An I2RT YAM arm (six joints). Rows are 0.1 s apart.
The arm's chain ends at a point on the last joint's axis. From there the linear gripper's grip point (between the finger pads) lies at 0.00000 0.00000 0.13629 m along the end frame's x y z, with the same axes.
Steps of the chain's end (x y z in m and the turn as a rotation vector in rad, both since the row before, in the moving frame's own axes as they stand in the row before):
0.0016, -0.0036, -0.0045, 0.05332, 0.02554, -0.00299
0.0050, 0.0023, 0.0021, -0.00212, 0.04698, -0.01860
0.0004, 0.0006, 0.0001, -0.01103, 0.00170, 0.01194
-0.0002, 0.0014, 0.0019, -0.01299, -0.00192, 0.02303
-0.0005, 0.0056, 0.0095, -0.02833, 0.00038, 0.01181
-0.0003, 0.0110, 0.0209, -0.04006, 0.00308, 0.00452
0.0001, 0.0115, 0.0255, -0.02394, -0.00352, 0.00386
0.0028, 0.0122, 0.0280, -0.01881, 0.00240, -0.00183
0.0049, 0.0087, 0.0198, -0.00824, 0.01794, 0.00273
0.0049, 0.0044, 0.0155, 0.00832, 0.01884, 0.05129
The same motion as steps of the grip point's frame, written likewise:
0.0051, -0.0109, -0.0047, 0.05332, 0.02554, -0.00299
0.0114, 0.0025, 0.0019, -0.00212, 0.04698, -0.01860
0.0006, 0.0021, 0.0001, -0.01103, 0.00170, 0.01194
-0.0005, 0.0032, 0.0019, -0.01299, -0.00192, 0.02303
-0.0005, 0.0095, 0.0094, -0.02833, 0.00038, 0.01181
0.0001, 0.0165, 0.0208, -0.04006, 0.00308, 0.00452
-0.0004, 0.0148, 0.0255, -0.02394, -0.00352, 0.00386
0.0031, 0.0148, 0.0280, -0.01881, 0.00240, -0.00183
0.0073, 0.0098, 0.0198, -0.00824, 0.01794, 0.00273
0.0075, 0.0033, 0.0155, 0.00832, 0.01884, 0.05129

